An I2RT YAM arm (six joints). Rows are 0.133 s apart.
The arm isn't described. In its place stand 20 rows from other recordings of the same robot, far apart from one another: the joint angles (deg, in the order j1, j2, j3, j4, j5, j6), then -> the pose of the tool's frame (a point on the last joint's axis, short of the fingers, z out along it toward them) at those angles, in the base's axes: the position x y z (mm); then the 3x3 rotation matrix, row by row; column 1 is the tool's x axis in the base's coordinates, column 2 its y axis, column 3 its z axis.
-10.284 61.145 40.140 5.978 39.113 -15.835 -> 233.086 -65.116 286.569; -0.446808 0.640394 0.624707; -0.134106 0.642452 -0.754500; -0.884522 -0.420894 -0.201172
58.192 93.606 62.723 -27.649 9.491 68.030 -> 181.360 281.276 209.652; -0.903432 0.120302 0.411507; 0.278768 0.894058 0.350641; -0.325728 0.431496 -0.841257
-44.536 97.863 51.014 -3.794 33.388 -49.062 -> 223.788 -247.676 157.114; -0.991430 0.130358 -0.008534; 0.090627 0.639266 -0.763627; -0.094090 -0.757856 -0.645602
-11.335 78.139 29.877 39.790 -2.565 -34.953 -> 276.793 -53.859 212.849; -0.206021 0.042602 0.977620; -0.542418 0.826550 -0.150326; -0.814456 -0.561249 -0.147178
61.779 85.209 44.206 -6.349 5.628 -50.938 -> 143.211 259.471 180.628; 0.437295 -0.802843 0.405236; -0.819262 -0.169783 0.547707; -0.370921 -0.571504 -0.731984
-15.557 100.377 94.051 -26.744 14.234 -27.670 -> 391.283 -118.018 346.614; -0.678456 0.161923 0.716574; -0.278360 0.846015 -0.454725; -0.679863 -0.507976 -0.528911
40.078 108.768 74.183 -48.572 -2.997 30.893 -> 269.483 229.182 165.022; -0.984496 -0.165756 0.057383; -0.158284 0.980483 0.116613; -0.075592 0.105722 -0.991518
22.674 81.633 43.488 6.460 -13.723 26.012 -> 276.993 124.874 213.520; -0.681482 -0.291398 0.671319; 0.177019 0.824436 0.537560; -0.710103 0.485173 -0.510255
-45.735 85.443 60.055 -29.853 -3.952 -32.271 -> 217.101 -219.229 235.857; -0.851654 0.274705 0.446344; 0.110649 0.926677 -0.359202; -0.512292 -0.256528 -0.819604
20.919 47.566 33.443 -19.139 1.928 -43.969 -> 173.915 65.196 246.653; -0.139219 -0.593601 0.792626; -0.796055 0.543167 0.266958; -0.588995 -0.593808 -0.548158
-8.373 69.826 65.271 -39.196 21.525 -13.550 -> 250.697 -50.101 327.585; -0.758284 0.226310 0.611383; -0.108693 0.880798 -0.460847; -0.642799 -0.415906 -0.643297
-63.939 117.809 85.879 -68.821 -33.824 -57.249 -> 177.500 -317.841 166.600; -0.899515 0.065410 0.431966; 0.248953 0.889241 0.383762; -0.359020 0.452739 -0.816169
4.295 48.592 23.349 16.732 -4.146 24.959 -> 200.120 17.611 245.088; -0.195407 -0.070086 0.978215; 0.407375 0.901520 0.145968; -0.892111 0.427023 -0.147612
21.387 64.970 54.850 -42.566 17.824 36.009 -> 213.885 72.062 282.918; -0.701582 0.294315 0.648970; 0.326321 0.942313 -0.074572; -0.633480 0.159454 -0.757151
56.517 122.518 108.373 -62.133 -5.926 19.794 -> 239.735 369.097 228.134; -0.789786 -0.611798 0.044057; -0.583464 0.771481 0.253747; -0.189231 0.174700 -0.966267
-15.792 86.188 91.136 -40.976 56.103 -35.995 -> 297.245 -114.775 402.622; -0.926748 0.312774 0.208114; -0.078523 0.380459 -0.921458; -0.367387 -0.870301 -0.328029
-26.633 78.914 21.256 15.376 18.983 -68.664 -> 200.988 -113.747 125.247; -0.814034 -0.327678 0.479557; -0.577131 0.549213 -0.604389; -0.065334 -0.768760 -0.636191
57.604 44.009 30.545 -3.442 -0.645 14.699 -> 99.967 158.296 266.357; -0.366404 -0.782728 0.503076; -0.103877 0.571708 0.813855; -0.924639 0.245942 -0.290784
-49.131 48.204 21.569 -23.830 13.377 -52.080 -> 97.875 -125.701 170.336; -0.966517 0.113250 0.230260; -0.055903 0.782855 -0.619688; -0.250439 -0.611811 -0.750311
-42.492 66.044 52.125 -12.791 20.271 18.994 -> 184.108 -185.383 305.792; -0.032876 0.922805 0.383863; 0.444170 0.357549 -0.821506; -0.895339 0.143493 -0.421636
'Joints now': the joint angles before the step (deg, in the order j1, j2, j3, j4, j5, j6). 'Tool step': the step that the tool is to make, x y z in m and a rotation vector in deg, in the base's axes. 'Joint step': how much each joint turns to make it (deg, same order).
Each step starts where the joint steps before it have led.
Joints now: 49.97, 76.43, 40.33, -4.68, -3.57, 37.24
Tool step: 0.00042, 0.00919, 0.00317, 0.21, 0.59, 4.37
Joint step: 0.74, 1.60, 2.09, -0.88, -3.12, -1.94
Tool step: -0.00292, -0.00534, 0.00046, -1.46, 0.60, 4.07
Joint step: -0.64, -1.09, -0.06, -3.04, -3.18, -3.55
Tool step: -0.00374, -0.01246, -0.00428, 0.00, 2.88, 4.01
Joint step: -1.87, -1.91, -1.75, -2.62, -5.72, -2.62
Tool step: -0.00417, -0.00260, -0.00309, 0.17, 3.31, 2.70
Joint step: -0.20, -0.24, -0.36, -2.07, -3.87, -0.36
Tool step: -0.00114, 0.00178, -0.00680, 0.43, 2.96, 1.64
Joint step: 0.08, 1.31, -0.39, 0.22, -2.90, 0.51
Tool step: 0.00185, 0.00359, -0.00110, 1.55, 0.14, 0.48
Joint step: 0.08, 0.88, -0.05, 2.19, -1.12, 0.49
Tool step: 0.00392, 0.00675, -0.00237, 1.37, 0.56, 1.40
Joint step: 0.11, 2.13, 0.76, 2.00, -1.85, -0.06
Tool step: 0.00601, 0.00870, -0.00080, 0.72, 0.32, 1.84
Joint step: 0.07, 2.73, 1.95, 0.71, -1.73, -0.91
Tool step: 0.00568, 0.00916, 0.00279, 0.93, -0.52, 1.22
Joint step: 0.27, 2.10, 2.22, 0.64, -0.81, -0.61
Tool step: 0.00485, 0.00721, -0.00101, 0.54, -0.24, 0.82
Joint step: 0.15, 2.06, 1.45, 0.98, -0.59, -0.41
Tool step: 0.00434, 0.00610, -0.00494, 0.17, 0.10, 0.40
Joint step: 0.11, 2.24, 0.83, 1.43, -0.34, -0.09
